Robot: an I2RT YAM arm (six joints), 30 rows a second.
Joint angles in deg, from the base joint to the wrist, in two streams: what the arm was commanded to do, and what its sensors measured. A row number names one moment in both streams.
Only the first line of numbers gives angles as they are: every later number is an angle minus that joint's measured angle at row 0.
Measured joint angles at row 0: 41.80, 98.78, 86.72, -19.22, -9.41, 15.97
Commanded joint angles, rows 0 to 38: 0.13, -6.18, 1.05, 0.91, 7.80, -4.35; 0.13, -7.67, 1.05, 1.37, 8.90, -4.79; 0.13, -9.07, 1.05, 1.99, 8.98, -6.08; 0.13, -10.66, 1.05, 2.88, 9.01, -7.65; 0.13, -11.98, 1.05, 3.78, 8.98, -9.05; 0.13, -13.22, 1.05, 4.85, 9.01, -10.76; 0.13, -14.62, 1.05, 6.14, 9.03, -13.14; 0.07, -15.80, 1.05, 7.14, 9.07, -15.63; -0.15, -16.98, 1.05, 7.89, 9.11, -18.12; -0.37, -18.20, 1.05, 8.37, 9.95, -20.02; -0.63, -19.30, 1.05, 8.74, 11.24, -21.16; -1.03, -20.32, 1.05, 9.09, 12.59, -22.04; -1.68, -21.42, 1.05, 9.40, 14.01, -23.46; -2.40, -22.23, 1.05, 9.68, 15.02, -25.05; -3.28, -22.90, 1.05, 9.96, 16.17, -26.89; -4.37, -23.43, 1.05, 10.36, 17.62, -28.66; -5.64, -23.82, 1.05, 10.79, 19.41, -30.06; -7.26, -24.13, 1.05, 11.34, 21.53, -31.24; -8.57, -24.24, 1.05, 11.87, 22.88, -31.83; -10.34, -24.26, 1.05, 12.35, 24.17, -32.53; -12.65, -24.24, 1.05, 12.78, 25.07, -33.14; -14.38, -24.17, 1.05, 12.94, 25.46, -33.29; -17.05, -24.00, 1.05, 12.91, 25.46, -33.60; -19.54, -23.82, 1.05, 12.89, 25.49, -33.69; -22.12, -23.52, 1.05, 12.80, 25.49, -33.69; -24.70, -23.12, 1.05, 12.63, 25.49, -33.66; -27.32, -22.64, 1.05, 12.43, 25.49, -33.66; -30.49, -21.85, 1.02, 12.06, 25.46, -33.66; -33.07, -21.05, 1.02, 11.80, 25.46, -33.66; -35.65, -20.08, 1.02, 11.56, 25.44, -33.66; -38.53, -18.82, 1.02, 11.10, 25.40, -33.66; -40.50, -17.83, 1.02, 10.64, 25.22, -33.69; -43.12, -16.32, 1.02, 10.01, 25.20, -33.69; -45.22, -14.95, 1.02, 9.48, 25.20, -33.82; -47.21, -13.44, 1.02, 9.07, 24.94, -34.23; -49.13, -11.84, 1.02, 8.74, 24.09, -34.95; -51.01, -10.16, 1.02, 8.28, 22.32, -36.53; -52.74, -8.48, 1.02, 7.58, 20.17, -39.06; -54.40, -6.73, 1.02, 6.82, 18.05, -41.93
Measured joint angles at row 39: -50.84, -10.01, 0.00, 7.54, 23.10, -35.61
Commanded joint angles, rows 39 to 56: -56.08, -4.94, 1.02, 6.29, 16.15, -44.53; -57.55, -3.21, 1.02, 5.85, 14.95, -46.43; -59.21, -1.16, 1.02, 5.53, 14.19, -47.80; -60.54, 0.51, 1.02, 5.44, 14.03, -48.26; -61.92, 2.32, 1.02, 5.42, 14.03, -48.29; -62.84, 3.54, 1.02, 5.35, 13.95, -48.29; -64.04, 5.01, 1.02, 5.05, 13.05, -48.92; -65.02, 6.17, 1.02, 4.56, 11.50, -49.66; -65.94, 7.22, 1.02, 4.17, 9.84, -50.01; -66.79, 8.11, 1.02, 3.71, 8.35, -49.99; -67.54, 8.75, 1.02, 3.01, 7.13, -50.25; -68.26, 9.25, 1.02, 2.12, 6.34, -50.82; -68.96, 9.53, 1.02, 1.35, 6.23, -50.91; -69.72, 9.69, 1.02, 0.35, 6.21, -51.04; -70.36, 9.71, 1.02, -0.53, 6.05, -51.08; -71.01, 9.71, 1.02, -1.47, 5.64, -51.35; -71.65, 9.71, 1.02, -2.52, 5.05, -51.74; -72.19, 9.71, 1.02, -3.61, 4.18, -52.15
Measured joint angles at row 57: -71.08, 10.62, 0.00, -2.58, 7.91, -50.41
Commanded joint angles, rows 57 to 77: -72.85, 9.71, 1.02, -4.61, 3.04, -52.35; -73.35, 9.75, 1.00, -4.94, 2.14, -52.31; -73.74, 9.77, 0.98, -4.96, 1.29, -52.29; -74.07, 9.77, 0.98, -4.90, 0.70, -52.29; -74.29, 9.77, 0.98, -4.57, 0.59, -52.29; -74.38, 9.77, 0.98, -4.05, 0.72, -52.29; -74.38, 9.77, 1.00, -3.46, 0.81, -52.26; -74.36, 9.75, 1.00, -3.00, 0.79, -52.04; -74.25, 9.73, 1.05, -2.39, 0.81, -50.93; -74.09, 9.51, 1.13, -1.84, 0.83, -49.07; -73.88, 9.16, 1.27, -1.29, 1.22, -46.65; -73.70, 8.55, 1.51, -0.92, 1.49, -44.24; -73.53, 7.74, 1.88, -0.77, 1.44, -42.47; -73.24, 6.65, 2.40, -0.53, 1.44, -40.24; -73.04, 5.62, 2.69, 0.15, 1.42, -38.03; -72.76, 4.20, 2.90, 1.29, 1.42, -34.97; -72.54, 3.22, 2.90, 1.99, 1.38, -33.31; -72.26, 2.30, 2.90, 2.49, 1.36, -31.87; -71.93, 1.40, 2.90, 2.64, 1.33, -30.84; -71.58, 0.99, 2.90, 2.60, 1.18, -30.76; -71.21, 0.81, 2.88, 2.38, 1.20, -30.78
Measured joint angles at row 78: -72.30, 3.96, 0.59, 2.34, 2.40, -36.48
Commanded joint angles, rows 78 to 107: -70.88, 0.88, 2.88, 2.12, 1.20, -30.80; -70.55, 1.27, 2.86, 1.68, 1.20, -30.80; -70.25, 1.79, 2.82, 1.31, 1.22, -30.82; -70.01, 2.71, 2.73, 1.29, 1.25, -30.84; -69.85, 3.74, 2.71, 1.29, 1.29, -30.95; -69.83, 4.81, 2.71, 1.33, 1.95, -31.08; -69.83, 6.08, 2.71, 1.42, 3.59, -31.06; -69.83, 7.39, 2.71, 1.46, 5.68, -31.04; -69.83, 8.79, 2.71, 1.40, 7.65, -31.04; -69.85, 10.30, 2.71, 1.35, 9.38, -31.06; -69.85, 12.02, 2.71, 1.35, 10.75, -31.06; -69.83, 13.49, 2.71, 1.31, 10.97, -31.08; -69.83, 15.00, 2.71, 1.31, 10.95, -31.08; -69.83, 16.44, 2.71, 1.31, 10.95, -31.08; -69.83, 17.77, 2.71, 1.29, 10.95, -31.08; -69.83, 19.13, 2.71, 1.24, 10.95, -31.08; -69.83, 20.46, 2.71, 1.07, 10.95, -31.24; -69.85, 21.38, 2.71, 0.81, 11.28, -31.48; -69.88, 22.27, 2.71, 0.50, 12.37, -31.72; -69.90, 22.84, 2.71, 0.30, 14.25, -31.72; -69.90, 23.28, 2.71, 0.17, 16.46, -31.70; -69.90, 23.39, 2.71, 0.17, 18.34, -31.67; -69.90, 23.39, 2.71, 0.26, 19.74, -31.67; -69.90, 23.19, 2.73, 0.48, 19.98, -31.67; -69.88, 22.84, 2.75, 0.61, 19.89, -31.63; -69.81, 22.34, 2.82, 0.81, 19.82, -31.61; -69.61, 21.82, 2.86, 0.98, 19.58, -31.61; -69.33, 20.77, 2.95, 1.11, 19.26, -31.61; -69.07, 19.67, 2.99, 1.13, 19.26, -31.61; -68.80, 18.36, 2.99, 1.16, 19.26, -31.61
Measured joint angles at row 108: -69.81, 22.91, 2.66, 0.96, 18.10, -32.20
